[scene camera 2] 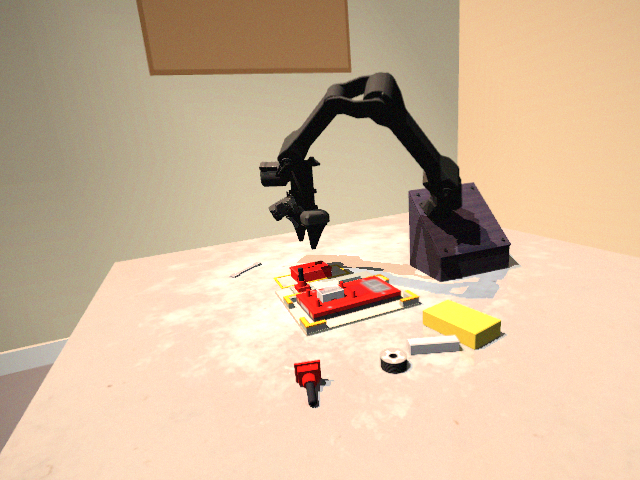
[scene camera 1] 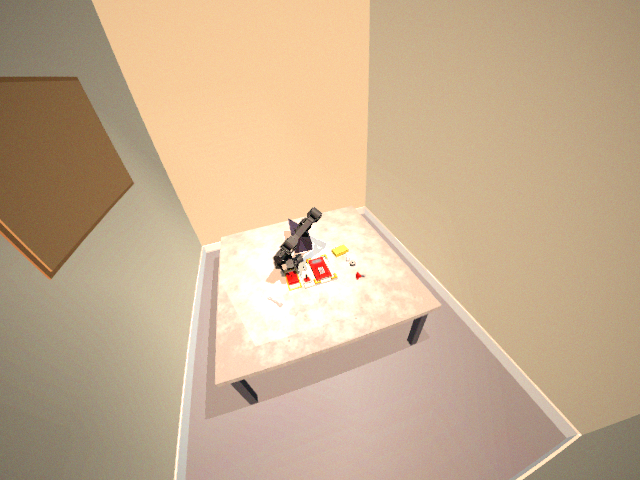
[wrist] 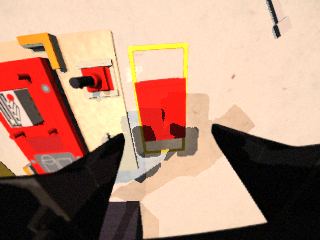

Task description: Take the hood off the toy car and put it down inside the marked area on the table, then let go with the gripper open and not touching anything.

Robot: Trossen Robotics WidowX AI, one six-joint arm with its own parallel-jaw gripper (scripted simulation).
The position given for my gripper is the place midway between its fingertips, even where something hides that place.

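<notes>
My gripper [scene camera 2: 307, 245] [wrist: 168, 132], open, holding nothing. Red hood [wrist: 162, 102], visible. Yellow block [scene camera 2: 473, 329], visible. Grey bar [scene camera 2: 443, 344], visible; out of frame in the wrist view. Red toy car [scene camera 2: 361, 294], visible.
</notes>
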